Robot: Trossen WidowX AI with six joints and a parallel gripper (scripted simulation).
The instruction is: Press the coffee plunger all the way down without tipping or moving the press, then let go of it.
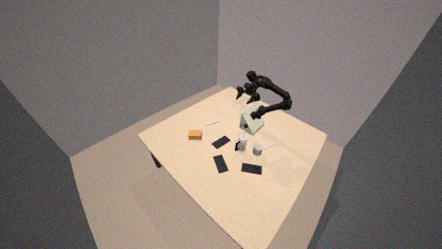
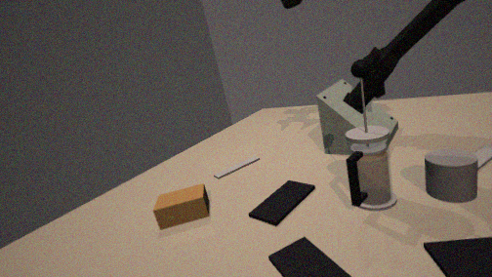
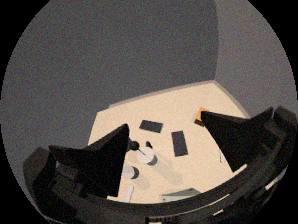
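Right now my gripper tip is 60 mm short of the glass coffee press, 80 mm to the right of it and 270 mm above it. Also, from my gripper tip: orange block 190 mm ahead, 290 mm to the right, 370 mm below.
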